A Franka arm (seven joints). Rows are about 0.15 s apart.
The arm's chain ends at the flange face. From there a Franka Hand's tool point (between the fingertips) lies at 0.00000 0.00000 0.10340 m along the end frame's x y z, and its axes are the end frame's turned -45 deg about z.
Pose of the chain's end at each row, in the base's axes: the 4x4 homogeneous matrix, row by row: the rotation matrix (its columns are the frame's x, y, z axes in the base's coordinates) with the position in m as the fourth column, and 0 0 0 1 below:
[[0.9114 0.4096 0.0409 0.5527], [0.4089 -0.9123 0.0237 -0.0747], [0.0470 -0.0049 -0.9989 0.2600], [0 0 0 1]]
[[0.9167 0.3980 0.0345 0.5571], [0.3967 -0.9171 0.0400 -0.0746], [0.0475 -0.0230 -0.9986 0.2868], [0 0 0 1]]
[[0.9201 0.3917 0.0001 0.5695], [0.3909 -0.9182 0.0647 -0.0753], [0.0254 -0.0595 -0.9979 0.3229], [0 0 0 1]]
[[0.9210 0.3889 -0.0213 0.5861], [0.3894 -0.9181 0.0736 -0.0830], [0.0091 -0.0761 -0.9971 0.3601], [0 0 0 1]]
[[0.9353 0.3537 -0.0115 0.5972], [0.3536 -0.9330 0.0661 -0.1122], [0.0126 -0.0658 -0.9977 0.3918], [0 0 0 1]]
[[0.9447 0.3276 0.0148 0.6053], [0.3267 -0.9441 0.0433 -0.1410], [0.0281 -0.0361 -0.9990 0.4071], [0 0 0 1]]
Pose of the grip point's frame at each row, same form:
[[0.3548 0.9341 0.0409 0.5569], [0.9342 -0.3560 0.0237 -0.0722], [0.0367 0.0298 -0.9989 0.1567], [0 0 0 1]]
[[0.3668 0.9296 0.0345 0.5607], [0.9290 -0.3680 0.0400 -0.0705], [0.0499 0.0173 -0.9986 0.1835], [0 0 0 1]]
[[0.3736 0.9276 0.0001 0.5695], [0.9257 -0.3729 0.0647 -0.0686], [0.0600 -0.0241 -0.9979 0.2197], [0 0 0 1]]
[[0.3763 0.9262 -0.0213 0.5839], [0.9245 -0.3738 0.0736 -0.0754], [0.0602 -0.0474 -0.9971 0.2570], [0 0 0 1]]
[[0.4113 0.9115 -0.0115 0.5960], [0.9098 -0.4097 0.0661 -0.1054], [0.0554 -0.0376 -0.9977 0.2886], [0 0 0 1]]
[[0.4364 0.8997 0.0148 0.6068], [0.8986 -0.4366 0.0433 -0.1365], [0.0454 -0.0057 -0.9990 0.3038], [0 0 0 1]]

